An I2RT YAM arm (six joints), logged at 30 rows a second.
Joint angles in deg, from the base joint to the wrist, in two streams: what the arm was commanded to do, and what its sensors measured. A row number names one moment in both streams.
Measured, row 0: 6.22 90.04 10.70 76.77 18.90 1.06
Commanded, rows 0 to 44: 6.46 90.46 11.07 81.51 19.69 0.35; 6.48 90.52 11.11 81.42 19.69 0.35; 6.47 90.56 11.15 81.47 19.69 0.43; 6.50 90.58 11.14 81.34 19.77 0.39; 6.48 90.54 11.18 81.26 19.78 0.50; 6.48 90.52 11.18 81.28 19.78 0.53; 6.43 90.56 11.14 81.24 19.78 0.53; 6.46 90.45 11.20 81.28 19.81 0.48; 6.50 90.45 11.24 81.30 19.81 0.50; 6.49 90.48 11.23 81.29 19.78 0.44; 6.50 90.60 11.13 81.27 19.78 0.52; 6.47 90.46 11.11 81.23 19.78 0.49; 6.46 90.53 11.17 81.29 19.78 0.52; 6.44 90.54 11.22 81.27 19.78 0.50; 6.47 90.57 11.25 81.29 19.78 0.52; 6.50 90.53 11.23 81.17 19.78 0.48; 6.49 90.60 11.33 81.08 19.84 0.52; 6.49 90.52 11.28 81.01 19.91 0.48; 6.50 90.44 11.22 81.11 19.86 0.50; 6.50 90.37 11.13 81.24 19.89 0.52; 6.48 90.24 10.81 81.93 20.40 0.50; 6.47 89.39 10.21 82.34 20.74 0.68; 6.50 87.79 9.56 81.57 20.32 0.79; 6.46 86.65 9.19 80.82 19.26 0.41; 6.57 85.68 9.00 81.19 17.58 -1.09; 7.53 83.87 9.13 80.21 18.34 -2.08; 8.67 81.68 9.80 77.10 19.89 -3.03; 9.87 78.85 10.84 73.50 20.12 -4.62; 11.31 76.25 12.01 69.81 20.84 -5.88; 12.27 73.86 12.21 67.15 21.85 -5.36; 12.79 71.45 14.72 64.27 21.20 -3.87; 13.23 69.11 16.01 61.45 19.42 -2.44; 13.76 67.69 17.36 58.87 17.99 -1.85; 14.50 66.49 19.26 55.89 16.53 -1.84; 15.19 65.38 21.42 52.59 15.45 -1.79; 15.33 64.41 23.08 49.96 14.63 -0.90; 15.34 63.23 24.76 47.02 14.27 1.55; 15.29 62.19 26.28 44.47 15.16 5.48; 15.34 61.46 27.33 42.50 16.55 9.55; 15.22 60.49 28.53 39.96 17.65 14.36; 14.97 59.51 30.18 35.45 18.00 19.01; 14.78 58.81 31.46 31.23 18.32 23.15; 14.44 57.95 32.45 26.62 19.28 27.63; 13.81 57.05 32.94 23.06 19.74 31.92; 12.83 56.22 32.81 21.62 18.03 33.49
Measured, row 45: 14.28 58.35 31.75 33.95 17.41 19.79
